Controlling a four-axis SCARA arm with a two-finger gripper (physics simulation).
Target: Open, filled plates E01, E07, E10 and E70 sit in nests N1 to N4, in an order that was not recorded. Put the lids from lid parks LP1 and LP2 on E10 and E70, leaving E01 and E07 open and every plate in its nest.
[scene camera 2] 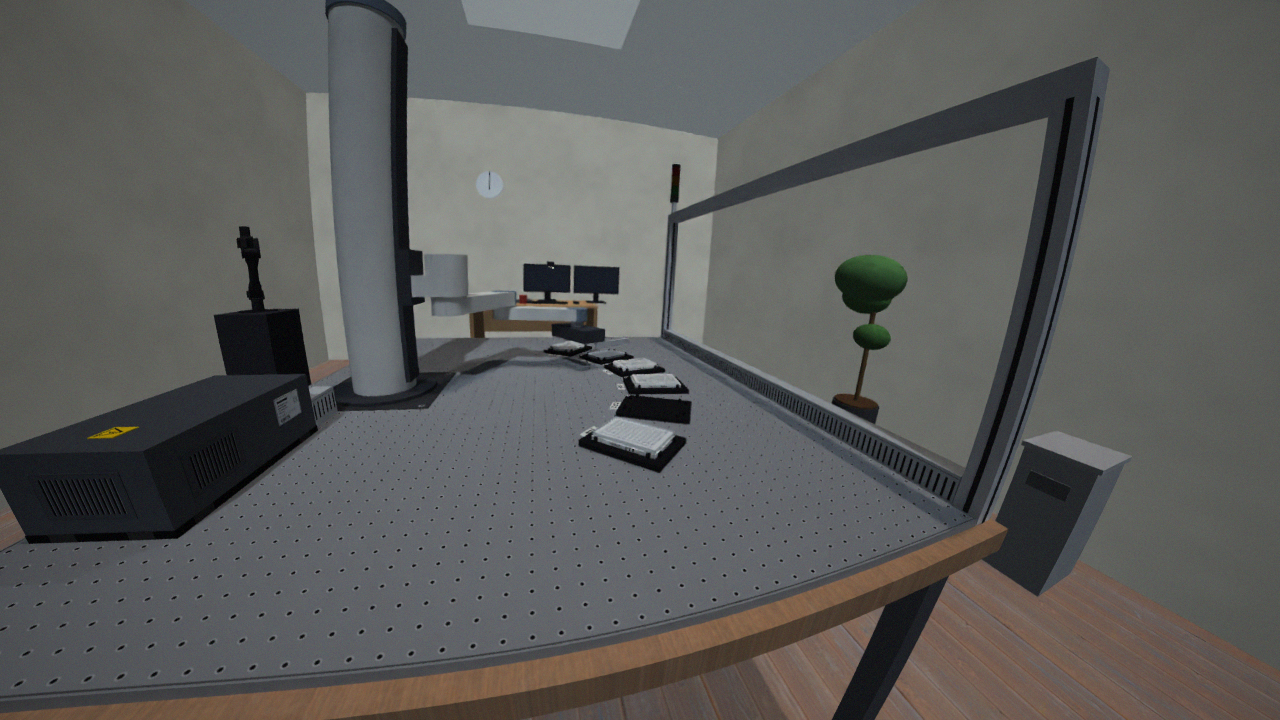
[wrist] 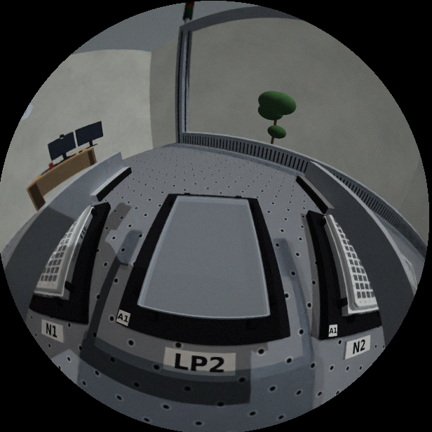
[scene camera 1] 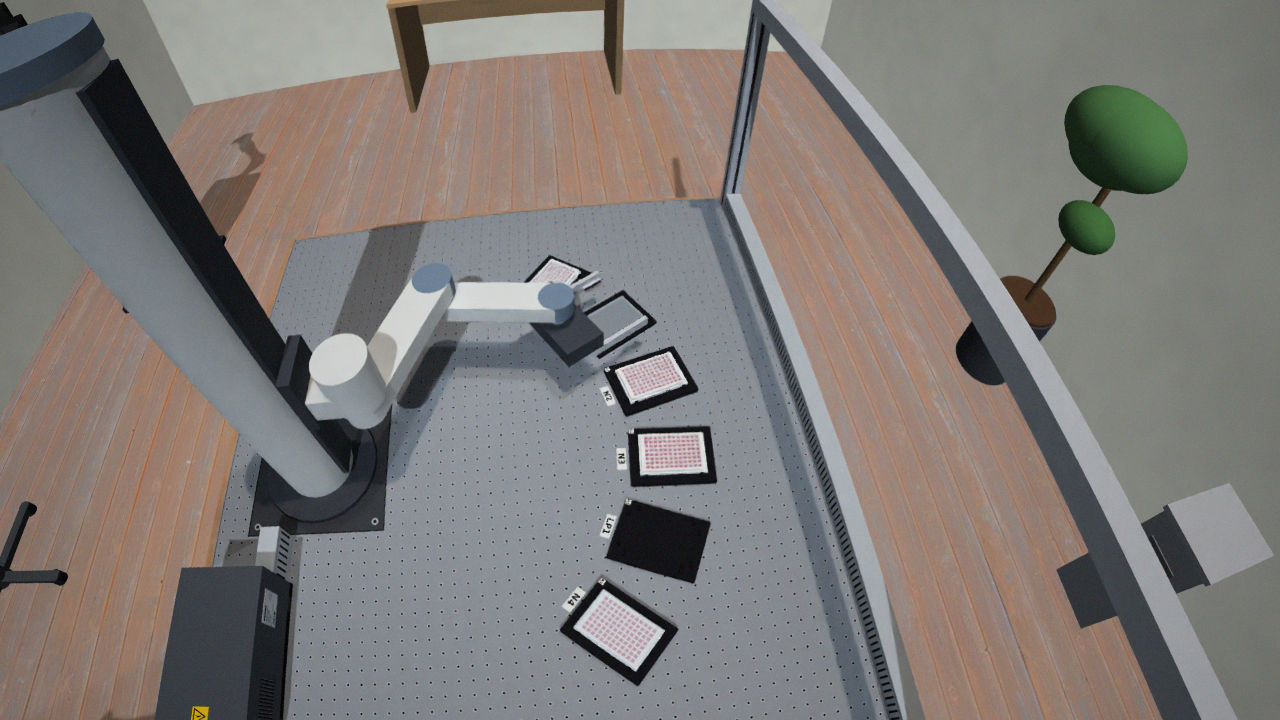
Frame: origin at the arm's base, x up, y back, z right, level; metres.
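Seen in the pictures: gripper, between the fingertips: (scene camera 2: 612,337) (scene camera 1: 621,296); arm's base, origin of its link: (scene camera 2: 387,393) (scene camera 1: 323,468).
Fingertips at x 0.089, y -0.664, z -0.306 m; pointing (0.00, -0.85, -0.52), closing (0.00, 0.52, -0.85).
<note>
Offsets run from my fingertips to a thing's top centre. Level surfaces: height alone.
My gripper (scene camera 1: 617,308) (wrist: 213,157) is open and empty, its fingers on either side of lid park LP2 (wrist: 278,311) and above the table. A clear lid {dx -0.058, dy +0.022, dz +0.012 m} (scene camera 1: 617,320) (scene camera 2: 606,355) (wrist: 205,255) lies flat in LP2. Plate E10 {dx -0.050, dy +0.150, dz -0.119 m} (scene camera 1: 556,270) (wrist: 62,255) sits open in N1, left of LP2 in the wrist view. An open plate {dx -0.050, dy -0.040, dz +0.177 m} (scene camera 1: 651,376) (wrist: 356,270) sits in N2 and another {dx -0.050, dy -0.051, dz +0.358 m} (scene camera 1: 673,453) (scene camera 2: 656,381) in N3; their codes are not readable. The N4 plate {dx -0.048, dy +0.097, dz +0.683 m} (scene camera 1: 619,626) (scene camera 2: 633,436) looks paler, as if lidded. LP1 {dx -0.056, dy +0.001, dz +0.526 m} (scene camera 1: 659,540) (scene camera 2: 655,409) holds no lid.
The arm's column (scene camera 1: 179,259) (scene camera 2: 366,205) stands at the left of the perforated table {dx -0.076 m} (scene camera 1: 465,537). A dark controller box (scene camera 1: 223,626) (scene camera 2: 161,447) sits near it. A framed guard (scene camera 1: 805,385) (scene camera 2: 805,398) runs along the right edge, beyond the nests.
</note>
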